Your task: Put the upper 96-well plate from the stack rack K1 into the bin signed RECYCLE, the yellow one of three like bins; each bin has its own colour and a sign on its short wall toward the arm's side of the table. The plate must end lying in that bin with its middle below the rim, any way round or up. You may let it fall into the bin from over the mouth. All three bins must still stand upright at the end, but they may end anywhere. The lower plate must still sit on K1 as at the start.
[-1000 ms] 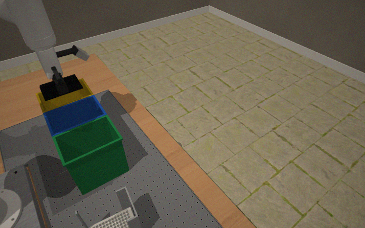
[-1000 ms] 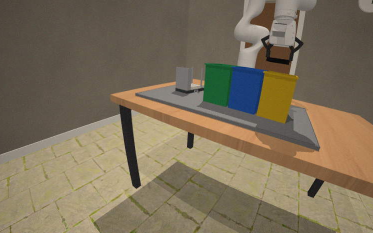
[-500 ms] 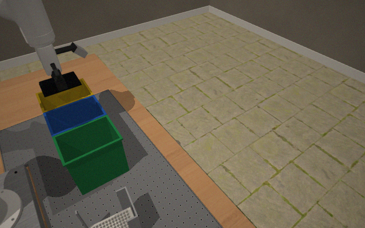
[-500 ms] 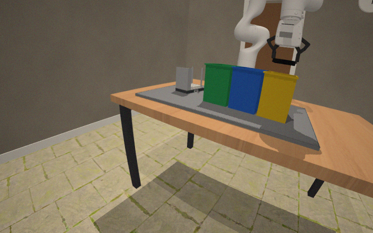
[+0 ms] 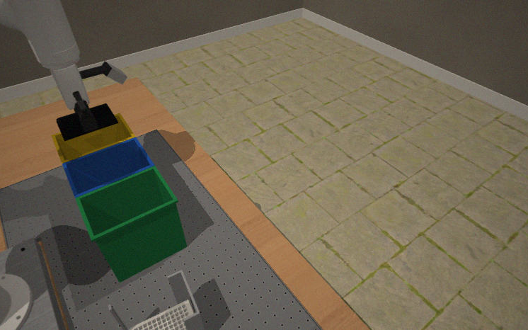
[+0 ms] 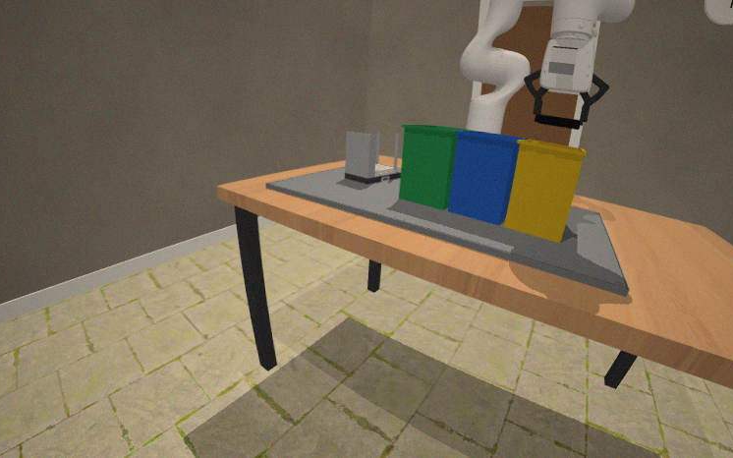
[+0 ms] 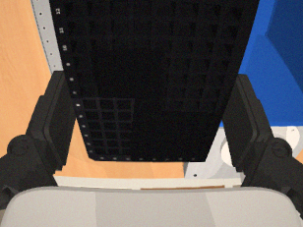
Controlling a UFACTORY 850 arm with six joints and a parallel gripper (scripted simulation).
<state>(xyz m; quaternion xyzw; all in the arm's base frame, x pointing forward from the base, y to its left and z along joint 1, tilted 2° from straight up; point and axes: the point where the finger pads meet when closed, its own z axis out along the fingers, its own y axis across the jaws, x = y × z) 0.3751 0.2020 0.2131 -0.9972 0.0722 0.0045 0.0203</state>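
Right now my hand is 15 cm above the yellow bin. From my hand the other things lie so: green bin (26 cm to the right, 15 cm below, 4 cm behind); then blue bin (15 cm below, 13 cm to the right, 2 cm behind); then black 96-well plate (1 cm below).
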